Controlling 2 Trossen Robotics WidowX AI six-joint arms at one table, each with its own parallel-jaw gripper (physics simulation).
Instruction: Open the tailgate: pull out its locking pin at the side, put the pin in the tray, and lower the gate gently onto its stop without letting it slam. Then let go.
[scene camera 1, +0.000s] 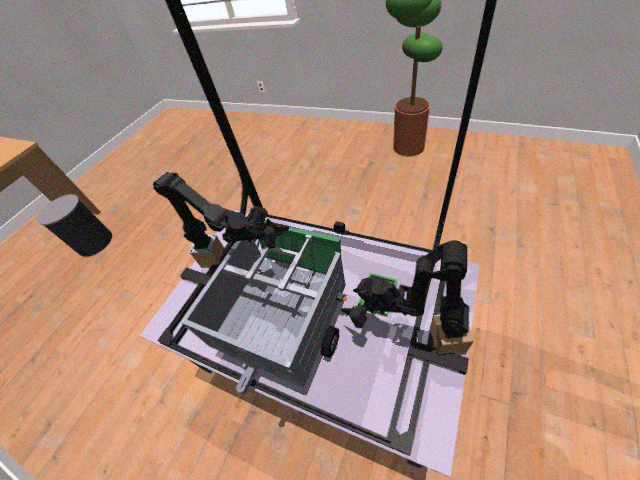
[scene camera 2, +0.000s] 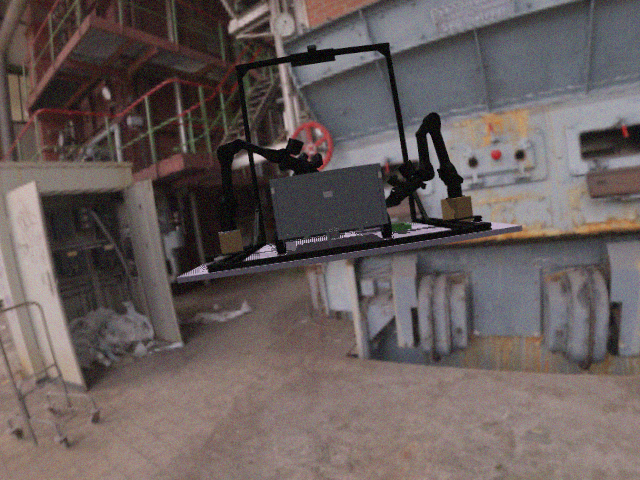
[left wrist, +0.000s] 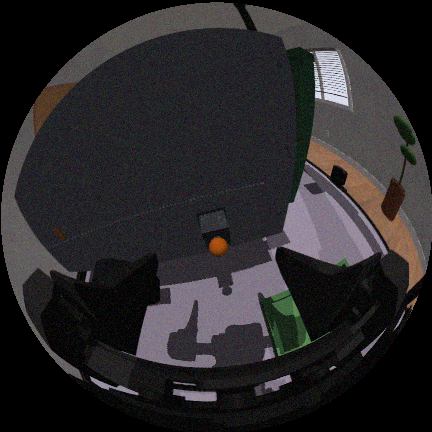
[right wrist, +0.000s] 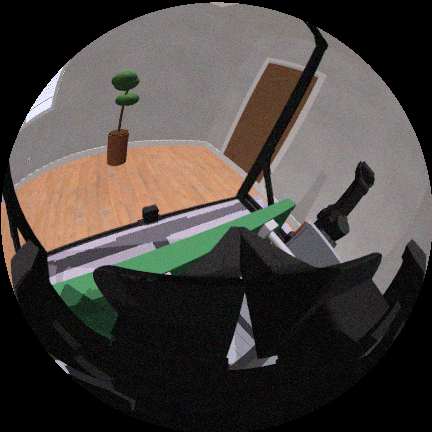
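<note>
A grey trailer stands on the lilac table top. Its green tailgate stands upright at the far end. The locking pin, with an orange ball knob, sits in its bracket low on the trailer's side. My left gripper is open and empty, a short way in front of the knob. The green tray lies under it. My right gripper is shut on nothing, its fingertips at the gate's top edge.
The trailer's wheel and tow hitch stick out at the near side. Black frame posts rise at the table's back corners. A small black box sits on the far table edge. A potted plant stands on the floor.
</note>
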